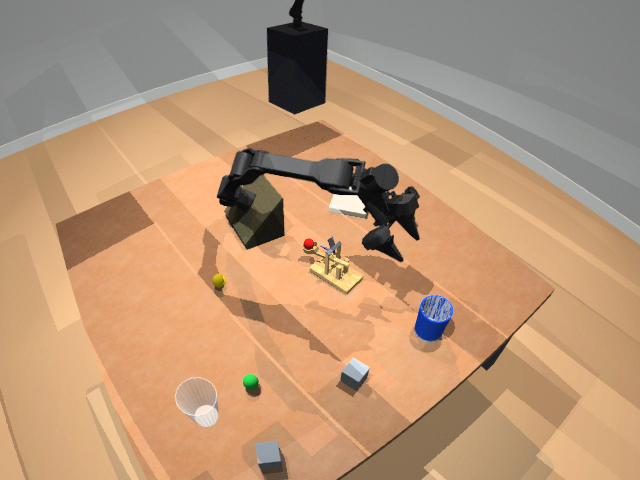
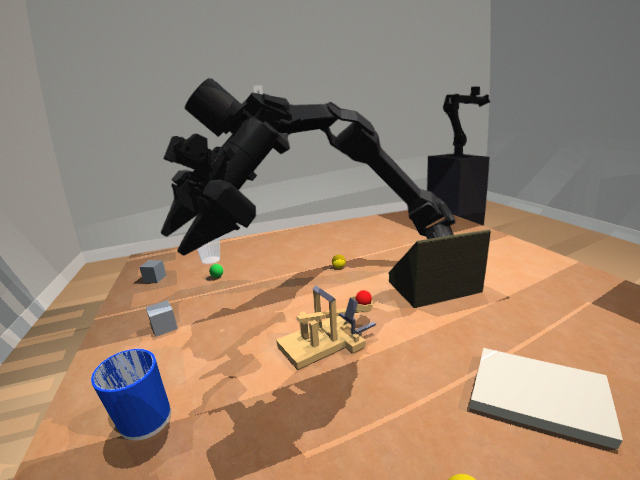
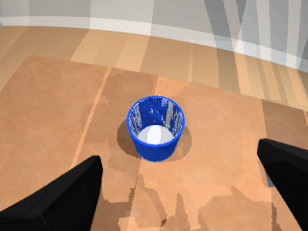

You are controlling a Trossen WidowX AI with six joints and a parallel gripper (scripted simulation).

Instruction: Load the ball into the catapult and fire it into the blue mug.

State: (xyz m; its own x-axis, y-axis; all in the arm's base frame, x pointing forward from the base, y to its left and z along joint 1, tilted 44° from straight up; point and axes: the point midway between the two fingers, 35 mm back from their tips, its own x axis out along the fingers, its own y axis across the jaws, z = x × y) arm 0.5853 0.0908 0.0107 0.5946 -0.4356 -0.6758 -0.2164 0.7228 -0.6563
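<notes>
Now: gripper tip 320 mm past the red ball, 30 mm to the left of it and 190 mm above it. Also, from my gripper tip: wooden catapult: 250 mm behind, 10 mm to the right, 200 mm below; then blue mug: 110 mm ahead, 30 mm to the left, 230 mm below; then green ball: 90 mm behind, 430 mm to the right, 240 mm below.
</notes>
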